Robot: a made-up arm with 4 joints. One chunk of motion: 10 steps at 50 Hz.
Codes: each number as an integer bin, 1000 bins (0 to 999) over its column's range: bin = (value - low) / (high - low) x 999, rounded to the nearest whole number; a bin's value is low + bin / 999 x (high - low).
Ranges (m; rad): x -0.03..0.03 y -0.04..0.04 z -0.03..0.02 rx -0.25..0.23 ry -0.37..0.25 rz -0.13..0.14
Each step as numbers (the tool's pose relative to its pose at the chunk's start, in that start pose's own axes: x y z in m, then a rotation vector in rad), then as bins.
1 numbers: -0.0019 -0.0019 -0.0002 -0.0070 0.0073 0.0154
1 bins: 468 476 595 506 608 538
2 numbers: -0.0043 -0.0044 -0.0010 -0.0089 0.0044 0.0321
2 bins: 428 445 579 502 603 600
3 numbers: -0.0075 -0.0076 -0.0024 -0.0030 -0.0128 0.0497
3 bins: 375 405 551 514 576 665
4 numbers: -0.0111 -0.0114 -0.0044 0.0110 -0.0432 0.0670
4 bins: 315 357 511 543 527 729
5 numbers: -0.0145 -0.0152 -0.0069 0.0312 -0.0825 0.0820
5 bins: 258 310 462 585 463 784
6 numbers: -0.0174 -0.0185 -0.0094 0.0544 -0.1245 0.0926
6 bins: 210 268 412 634 396 824
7 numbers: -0.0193 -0.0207 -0.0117 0.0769 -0.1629 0.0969
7 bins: 178 241 366 680 334 840
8 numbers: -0.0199 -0.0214 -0.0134 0.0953 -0.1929 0.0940
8 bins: 168 232 332 719 285 829
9 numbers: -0.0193 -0.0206 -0.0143 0.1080 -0.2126 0.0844
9 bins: 178 242 314 745 254 793
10 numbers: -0.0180 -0.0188 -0.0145 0.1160 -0.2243 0.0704
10 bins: 200 265 310 762 235 741
